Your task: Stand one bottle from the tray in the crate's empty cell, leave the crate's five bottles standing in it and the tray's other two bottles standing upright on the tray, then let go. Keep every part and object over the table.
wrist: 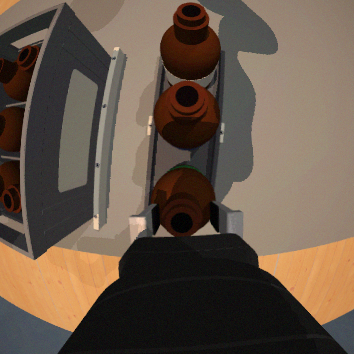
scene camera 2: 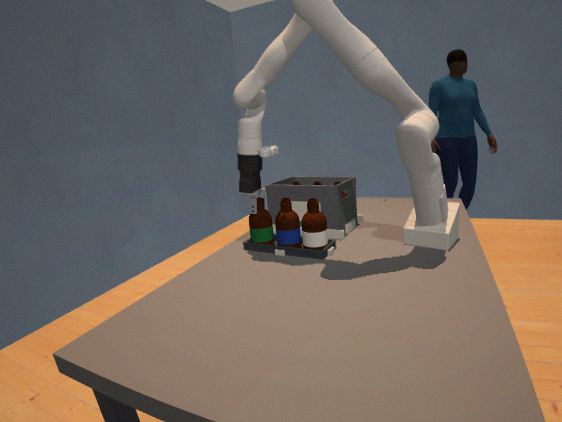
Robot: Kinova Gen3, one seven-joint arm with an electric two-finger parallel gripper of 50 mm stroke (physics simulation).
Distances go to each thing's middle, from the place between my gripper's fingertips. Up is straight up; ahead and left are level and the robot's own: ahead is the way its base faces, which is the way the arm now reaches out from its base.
I see my gripper 10 cm past the blue-labelled bottle (scene camera 2: 287,223), 2 cm to the left of it and 4 cm above it. Also, from my hand: pale crate strip (wrist: 104,128) (7 cm behind, 14 cm to the right, 10 cm below).
